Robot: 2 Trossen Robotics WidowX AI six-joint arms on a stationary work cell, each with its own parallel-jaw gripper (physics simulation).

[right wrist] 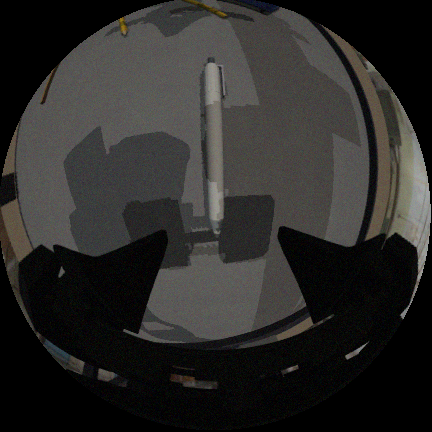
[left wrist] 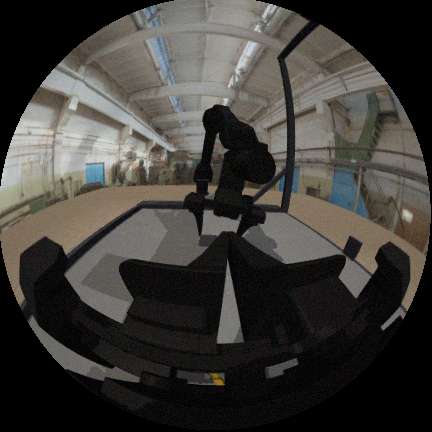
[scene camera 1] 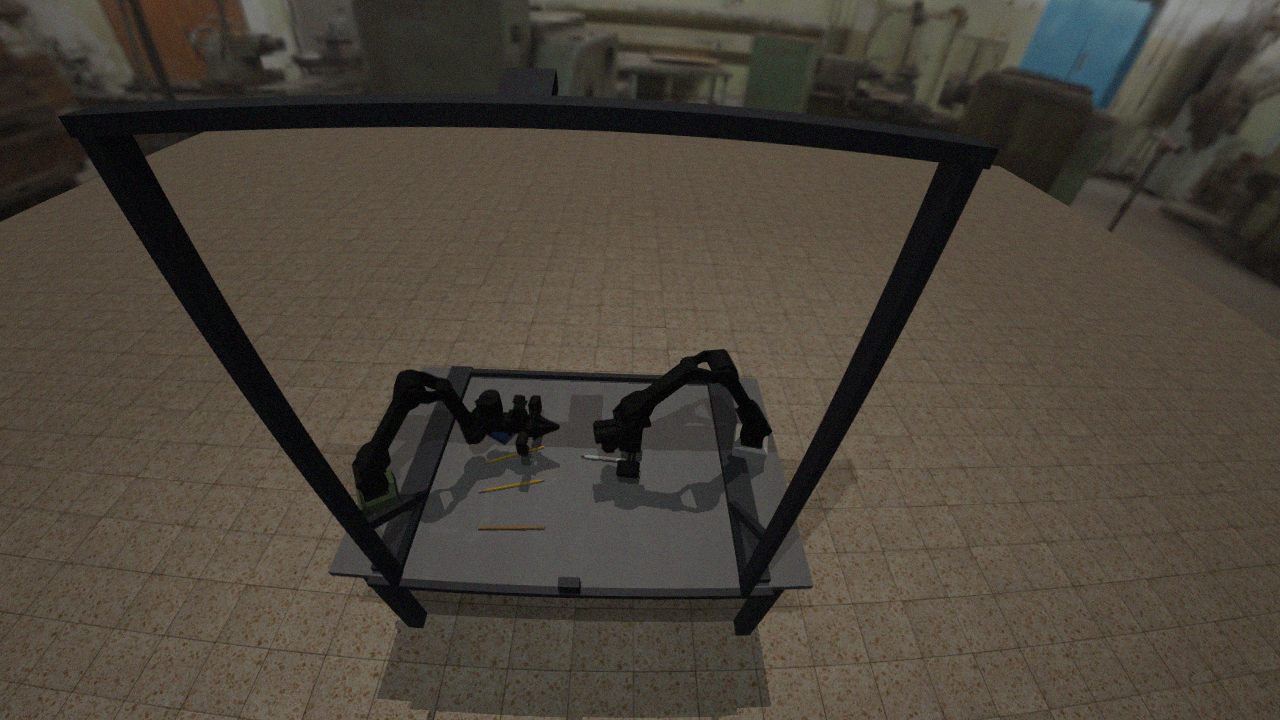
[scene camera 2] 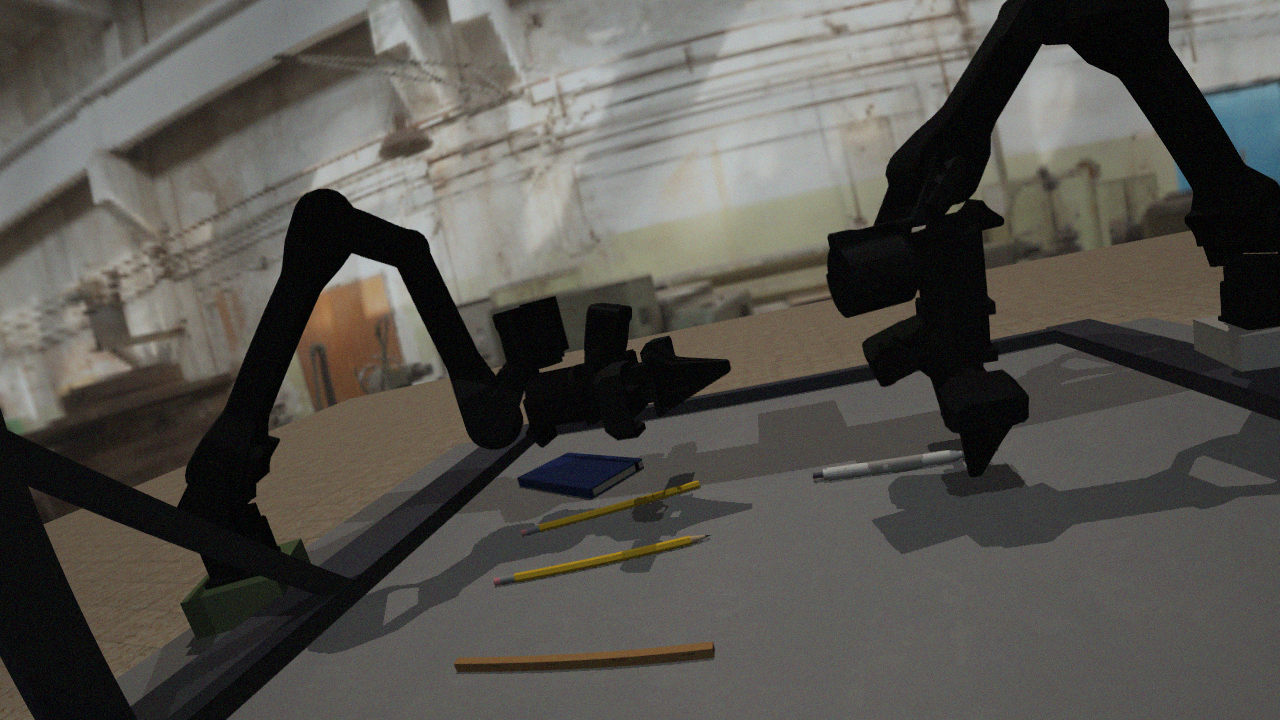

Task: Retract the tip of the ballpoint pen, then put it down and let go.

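Pixels of known places: left gripper, fingertip midpoint: (left wrist: 226, 236) (scene camera 1: 559, 427) (scene camera 2: 729, 365); right gripper, fingertip midpoint: (right wrist: 223, 234) (scene camera 1: 629, 459) (scene camera 2: 962, 449); left arm's base, origin of the base link: (scene camera 1: 375, 488); right arm's base, origin of the base link: (scene camera 1: 751, 438) (scene camera 2: 1263, 320).
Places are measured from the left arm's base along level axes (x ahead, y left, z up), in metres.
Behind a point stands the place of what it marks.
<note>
A white and grey ballpoint pen (scene camera 1: 599, 458) @[x 0.604, y -0.176, z -0.031 m] (scene camera 2: 881, 467) @[x 0.611, y -0.183, z -0.033 m] (right wrist: 215, 135) @[x 0.623, y -0.184, z -0.029 m] lies flat on the grey table. Its dark push button (right wrist: 211, 60) @[x 0.566, y -0.143, z -0.032 m] and clip are at the end away from my right gripper; its narrow tip end points toward that gripper. My right gripper (scene camera 2: 977, 471) @[x 0.681, y -0.221, z -0.032 m] (right wrist: 223, 234) @[x 0.681, y -0.221, z -0.032 m] is open and empty, pointing down close above the table. Its fingers stand to either side of the pen's tip end in the right wrist view. Whether the writing point sticks out is too small to tell. My left gripper (scene camera 1: 556, 426) @[x 0.515, y -0.100, z 0.085 m] (scene camera 2: 727, 365) @[x 0.515, y -0.100, z 0.085 m] (left wrist: 226, 236) @[x 0.515, y -0.100, z 0.085 m] is shut and empty, raised above the table and away from the pen.
A dark blue notebook (scene camera 2: 577, 473) @[x 0.377, y 0.079, z -0.028 m] lies below the left gripper. Two yellow pencils (scene camera 2: 617, 507) @[x 0.390, y -0.044, z -0.035 m] (scene camera 2: 599, 561) @[x 0.344, y -0.143, z -0.035 m] and an orange-brown stick (scene camera 1: 511, 528) @[x 0.295, y -0.264, z -0.034 m] (scene camera 2: 586, 659) @[x 0.301, y -0.268, z -0.033 m] lie left of the pen in the scene views. A dark frame (scene camera 1: 878, 353) @[x 0.717, y -0.708, z 0.745 m] stands around the table.
</note>
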